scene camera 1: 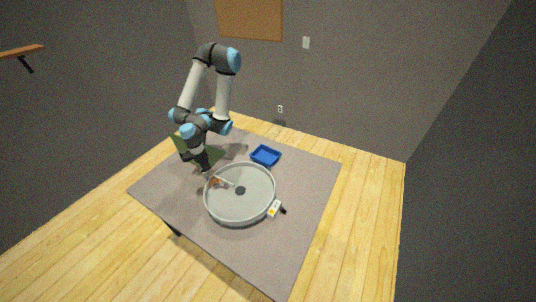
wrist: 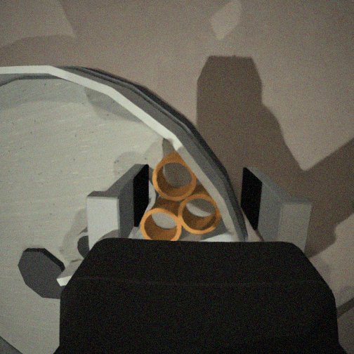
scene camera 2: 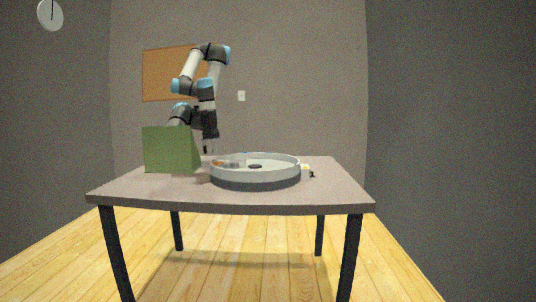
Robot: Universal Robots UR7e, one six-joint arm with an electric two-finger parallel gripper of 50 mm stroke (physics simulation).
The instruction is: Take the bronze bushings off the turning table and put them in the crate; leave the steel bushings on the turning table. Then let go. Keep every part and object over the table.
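Places are measured from the arm's base along level axes (x right, y up, z back), in metres.
Pixels of known places: gripper, fingertip midpoint: (scene camera 1: 206, 176) (scene camera 2: 209, 153); arm's base, link origin: (scene camera 2: 173, 136).
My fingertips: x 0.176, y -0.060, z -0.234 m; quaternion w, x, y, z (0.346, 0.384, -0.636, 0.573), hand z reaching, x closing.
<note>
Ahead of a thing's pixels: the offset from my fingertips to its middle. "*": to the spot under its first point.
Three bronze bushings stand upright and close together on the turning table (scene camera 1: 252, 207) (scene camera 2: 255, 175) (wrist: 50, 150): one bushing (wrist: 175, 195) against the rim, a second (wrist: 190, 217) beside the rim, and a third (wrist: 159, 234) further in. They show as a small orange cluster @(dz -0.049, dx -0.031, dy -0.063 m) (scene camera 1: 215, 182) (scene camera 2: 218, 163) in the scene views. Steel bushings are beside them; one (wrist: 84, 243) shows partly, and my finger hides more. My gripper (scene camera 1: 205, 175) (scene camera 2: 209, 150) (wrist: 195, 185) is open and empty, above the rim, its fingers on either side of the bronze cluster in the wrist view. The blue crate @(dz -0.197, dx -0.387, dy -0.104 m) (scene camera 1: 266, 156) shows no parts inside.
A pale guide bar @(* dz -0.098, dx -0.048, dy -0.042 m) (scene camera 1: 225, 180) (wrist: 70, 278) crosses the turning table from the rim toward the dark hub @(dz -0.206, dx -0.040, dy -0.072 m) (scene camera 1: 240, 190) (scene camera 2: 255, 166) (wrist: 41, 272). A green block (scene camera 1: 215, 154) (scene camera 2: 167, 150) stands left of the turning table. A white control box @(* dz -0.442, dx -0.020, dy -0.073 m) (scene camera 1: 274, 208) (scene camera 2: 305, 172) is at its right.
</note>
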